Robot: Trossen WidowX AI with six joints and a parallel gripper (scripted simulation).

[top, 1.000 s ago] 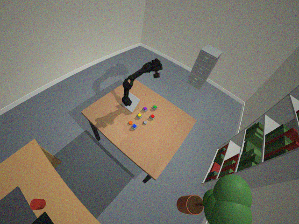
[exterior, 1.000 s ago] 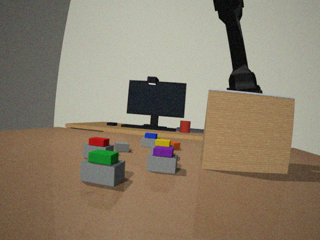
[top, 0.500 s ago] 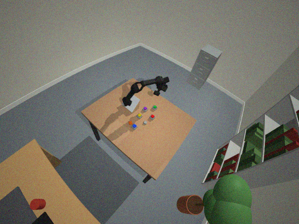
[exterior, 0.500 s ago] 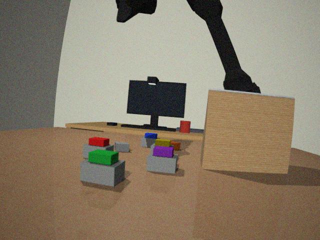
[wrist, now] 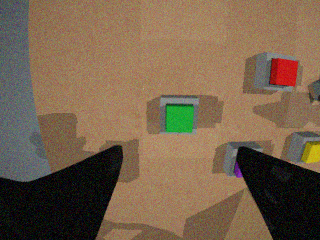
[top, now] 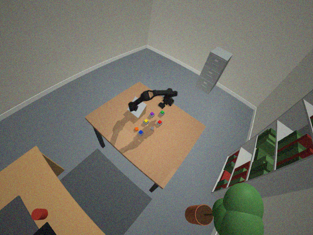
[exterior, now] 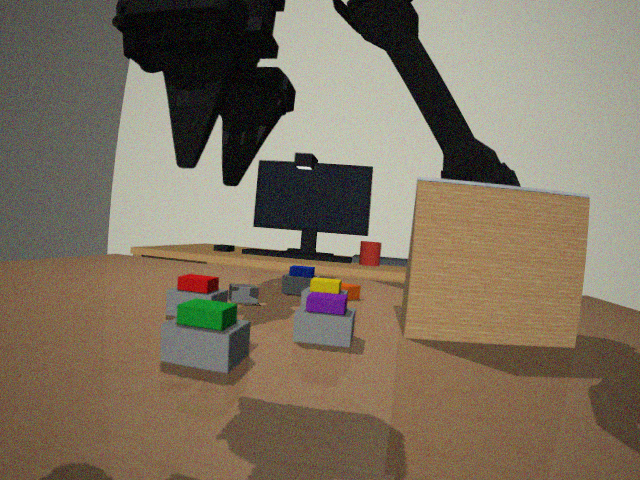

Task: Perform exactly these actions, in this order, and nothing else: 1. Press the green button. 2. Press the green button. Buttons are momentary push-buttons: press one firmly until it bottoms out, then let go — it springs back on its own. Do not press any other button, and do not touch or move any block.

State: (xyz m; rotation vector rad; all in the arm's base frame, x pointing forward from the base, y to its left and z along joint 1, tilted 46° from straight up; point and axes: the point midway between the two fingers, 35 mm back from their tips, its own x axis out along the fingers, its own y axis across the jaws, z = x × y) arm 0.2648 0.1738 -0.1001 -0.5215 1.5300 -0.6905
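The green button lies 90 mm below my gripper tip and 10 mm to the right of it. Round my gripper tip: red button (140 mm to the right, 90 mm below, 50 mm ahead); yellow button (230 mm to the right, 90 mm below, 70 mm behind); purple button (100 mm to the right, 90 mm below, 80 mm behind).
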